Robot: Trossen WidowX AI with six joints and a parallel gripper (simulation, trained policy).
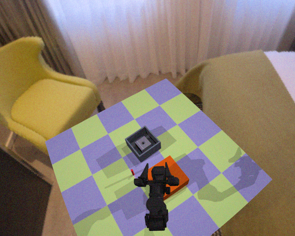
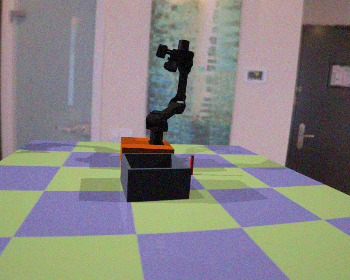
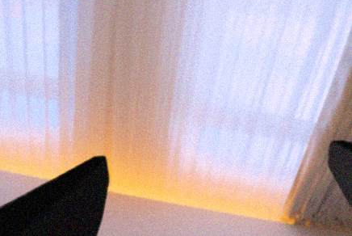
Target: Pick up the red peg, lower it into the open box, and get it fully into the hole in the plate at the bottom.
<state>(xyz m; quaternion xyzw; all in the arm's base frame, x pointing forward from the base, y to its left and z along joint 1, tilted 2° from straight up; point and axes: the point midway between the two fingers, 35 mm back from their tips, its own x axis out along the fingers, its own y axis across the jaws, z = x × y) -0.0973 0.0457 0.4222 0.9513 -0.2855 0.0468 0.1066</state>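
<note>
The red peg is 480 mm below my gripper tip, 220 mm ahead of it and 90 mm to the left of it. The rest, counted from my gripper tip: grey plate 470 mm below, 380 mm ahead, 80 mm to the right; then dark grey box 490 mm below, 380 mm ahead, 80 mm to the right.
</note>
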